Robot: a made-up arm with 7 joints.
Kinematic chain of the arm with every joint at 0, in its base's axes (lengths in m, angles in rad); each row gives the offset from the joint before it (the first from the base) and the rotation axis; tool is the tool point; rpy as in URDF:
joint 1: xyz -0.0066 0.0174 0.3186 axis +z
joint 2: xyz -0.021 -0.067 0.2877 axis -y
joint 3: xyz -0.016 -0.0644 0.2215 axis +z
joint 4: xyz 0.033 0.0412 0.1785 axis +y
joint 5: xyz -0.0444 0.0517 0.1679 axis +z
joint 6: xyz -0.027 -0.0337 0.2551 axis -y
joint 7: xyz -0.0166 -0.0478 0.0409 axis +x
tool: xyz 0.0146 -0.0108 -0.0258 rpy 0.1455 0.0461 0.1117
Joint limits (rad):
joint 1: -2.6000..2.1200
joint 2: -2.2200..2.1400
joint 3: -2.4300..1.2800
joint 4: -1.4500..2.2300
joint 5: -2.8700..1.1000
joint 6: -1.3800..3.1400
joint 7: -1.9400..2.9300
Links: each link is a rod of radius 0.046 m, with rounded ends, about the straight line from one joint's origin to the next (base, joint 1, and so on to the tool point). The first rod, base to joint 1, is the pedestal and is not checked.
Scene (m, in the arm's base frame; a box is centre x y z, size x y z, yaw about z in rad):
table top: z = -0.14
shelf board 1: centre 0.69 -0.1 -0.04 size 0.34 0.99 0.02 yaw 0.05
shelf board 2: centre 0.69 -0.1 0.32 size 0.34 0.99 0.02 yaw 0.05
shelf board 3: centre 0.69 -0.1 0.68 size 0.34 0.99 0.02 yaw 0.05
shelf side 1: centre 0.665 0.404 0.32 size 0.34 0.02 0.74 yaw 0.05
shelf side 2: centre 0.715 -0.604 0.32 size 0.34 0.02 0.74 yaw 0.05
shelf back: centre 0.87 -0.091 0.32 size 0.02 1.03 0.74 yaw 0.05
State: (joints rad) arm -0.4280 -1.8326 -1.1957 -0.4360 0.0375 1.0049 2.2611
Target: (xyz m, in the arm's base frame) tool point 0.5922 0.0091 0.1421
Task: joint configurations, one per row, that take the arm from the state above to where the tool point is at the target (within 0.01 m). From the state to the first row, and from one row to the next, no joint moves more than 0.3 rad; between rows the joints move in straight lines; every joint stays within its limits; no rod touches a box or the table.
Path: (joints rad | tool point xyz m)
1: -0.6344 -1.8848 -1.2489 -0.6778 0.0232 1.0620 2.2567 | 0.6327 -0.2076 0.4806
2: -0.8409 -1.9370 -1.3021 -0.9196 0.0088 1.1191 2.2523 | 0.5470 -0.2209 0.4775
3: -1.0473 -1.9893 -1.3553 -1.1613 -0.0055 1.1763 2.2480 | 0.4565 -0.2159 0.4779
4: -1.2537 -2.0415 -1.4085 -1.4031 -0.0199 1.2334 2.2436 | 0.3651 -0.1933 0.4844
5: -1.1054 -2.1010 -1.6174 -1.3036 -0.0584 1.2205 2.2366 | 0.3847 -0.1219 0.3644
6: -0.9570 -2.1605 -1.8262 -1.2041 -0.0968 1.2076 2.2295 | 0.3657 -0.0538 0.2482
7: -0.8087 -2.2200 -2.0351 -1.1045 -0.1353 1.1947 2.2225 | 0.3150 -0.0048 0.1421
8: -0.6133 -2.2200 -1.8507 -0.8737 -0.1058 1.1277 2.2344 | 0.4238 -0.0110 0.1421
9: -0.4178 -2.2200 -1.6663 -0.6429 -0.0762 1.0608 2.2463 | 0.5181 -0.0057 0.1452
10: -0.2224 -2.2200 -1.4819 -0.4121 -0.0467 0.9939 2.2582 | 0.5922 0.0091 0.1421

